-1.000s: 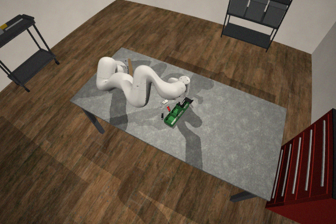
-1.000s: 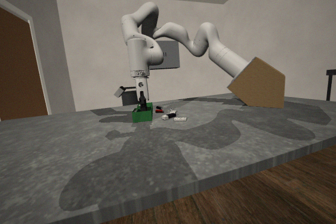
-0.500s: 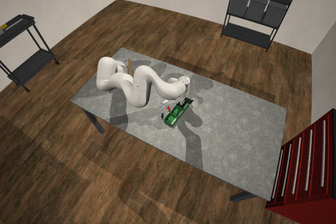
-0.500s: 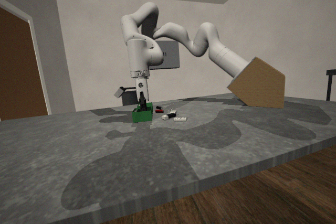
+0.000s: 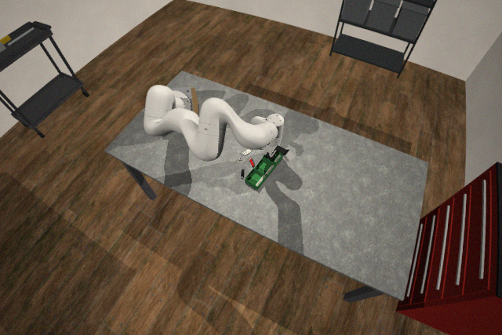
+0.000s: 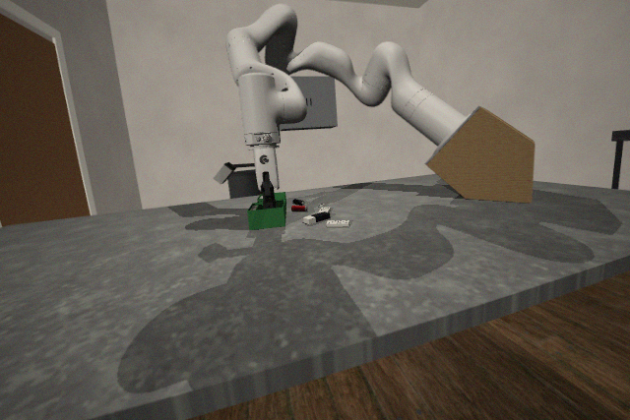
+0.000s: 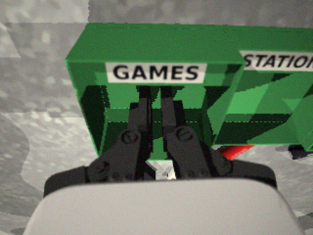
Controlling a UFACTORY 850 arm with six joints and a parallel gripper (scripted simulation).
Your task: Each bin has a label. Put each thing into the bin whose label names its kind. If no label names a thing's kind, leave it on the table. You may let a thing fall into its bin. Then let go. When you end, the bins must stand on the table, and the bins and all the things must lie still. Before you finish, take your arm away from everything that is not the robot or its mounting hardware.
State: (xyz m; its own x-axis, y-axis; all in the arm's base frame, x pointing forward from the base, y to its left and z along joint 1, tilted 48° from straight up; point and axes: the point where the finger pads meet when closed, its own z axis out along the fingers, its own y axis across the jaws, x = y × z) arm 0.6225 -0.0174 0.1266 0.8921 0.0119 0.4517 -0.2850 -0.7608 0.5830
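My hand is 170 mm past the white ring, 50 mm to the left of it and 30 mm above it. The rest, counted from my hand: black battery: 140 mm behind, 140 mm to the right, 30 mm below; red cylinder: 100 mm behind, 50 mm to the right, 30 mm below.
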